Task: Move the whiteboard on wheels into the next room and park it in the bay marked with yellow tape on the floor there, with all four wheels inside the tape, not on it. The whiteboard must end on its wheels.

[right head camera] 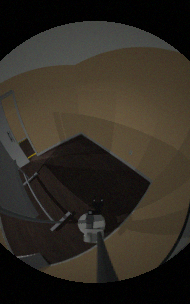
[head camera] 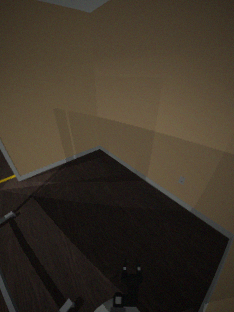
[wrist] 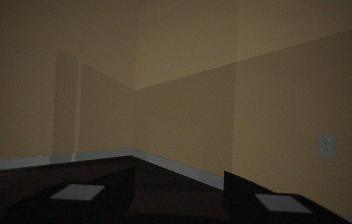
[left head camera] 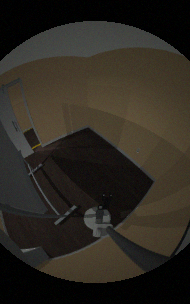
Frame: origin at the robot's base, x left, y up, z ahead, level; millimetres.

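Seen in the pictures: gripper, fingertip midpoint: (right head camera: 97, 195) (head camera: 131, 258) (wrist: 178, 184) (left head camera: 106, 190).
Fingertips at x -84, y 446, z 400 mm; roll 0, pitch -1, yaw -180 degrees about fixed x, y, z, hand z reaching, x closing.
Note:
Offsets run from my fingertips to a thing's top centre. "spot": to the spot under its first point.
The whiteboard @(spot: dx +871, dy +513, dz -258 mm) (left head camera: 17, 182) (right head camera: 14, 192) is a large grey panel at the left of both side head views, upright on a pale wheeled base. Its foot bars show in the head view, one foot bar (head camera: 10, 215) farther off and another foot bar (head camera: 67, 304) near the robot. The wheels are too dark to make out. Yellow tape (head camera: 7, 178) (left head camera: 36, 146) (right head camera: 32, 156) shows as a short strip through the doorway at the left; the rest of the bay is hidden. My gripper (head camera: 132, 269) (left head camera: 107, 195) (right head camera: 98, 200) (wrist: 178, 184) is open and empty, to the right of the whiteboard and apart from it.
A doorway with a pale frame (left head camera: 31, 117) (right head camera: 23, 122) is at the far left, beyond the whiteboard. Tan walls meet in a corner ahead, with a socket @(dx -697, dy -16, dz +887 mm) (head camera: 181, 180) (wrist: 326, 145) on the right wall. A grey block (left head camera: 36, 252) (right head camera: 33, 260) is at the lower left.

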